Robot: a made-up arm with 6 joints.
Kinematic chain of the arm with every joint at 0, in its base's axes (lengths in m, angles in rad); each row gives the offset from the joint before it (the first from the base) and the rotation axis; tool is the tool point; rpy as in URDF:
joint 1: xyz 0 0 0.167 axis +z
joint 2: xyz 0 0 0 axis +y
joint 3: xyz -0.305 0 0.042 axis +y
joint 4: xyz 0.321 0 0.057 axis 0.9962 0 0.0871
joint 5: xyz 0 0 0 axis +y
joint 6: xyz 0.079 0 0.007 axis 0.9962 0 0.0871
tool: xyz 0 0 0 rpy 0 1.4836 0
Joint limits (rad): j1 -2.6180..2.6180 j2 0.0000..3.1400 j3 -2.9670..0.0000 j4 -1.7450..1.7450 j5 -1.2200..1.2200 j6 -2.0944..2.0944
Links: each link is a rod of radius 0.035 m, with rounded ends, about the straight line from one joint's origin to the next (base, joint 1, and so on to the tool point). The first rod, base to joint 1, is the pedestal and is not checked.
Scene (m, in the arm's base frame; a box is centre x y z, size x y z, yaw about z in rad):
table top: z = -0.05
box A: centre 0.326 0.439 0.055 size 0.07 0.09 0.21 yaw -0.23
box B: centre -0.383 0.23 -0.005 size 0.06 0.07 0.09 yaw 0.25
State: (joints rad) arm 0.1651 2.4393 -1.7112 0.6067 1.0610 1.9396
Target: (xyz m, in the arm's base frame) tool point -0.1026 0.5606 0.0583
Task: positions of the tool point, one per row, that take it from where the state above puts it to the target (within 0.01 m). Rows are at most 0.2 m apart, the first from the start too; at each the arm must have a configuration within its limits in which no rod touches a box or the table.
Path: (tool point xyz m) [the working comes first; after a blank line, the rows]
Joints at the target: 1.6697 2.5988 -1.8874 0.7611 1.0255 1.9396
Straight joint move there: touches box A.

1: 0.4888 0.2475 0.1573
2: 0.4219 0.3553 0.2241
3: 0.3260 0.4390 0.2915
4: 0.2027 0.5277 0.2159
5: 0.0535 0.5706 0.1377
6: -0.1026 0.5606 0.0583

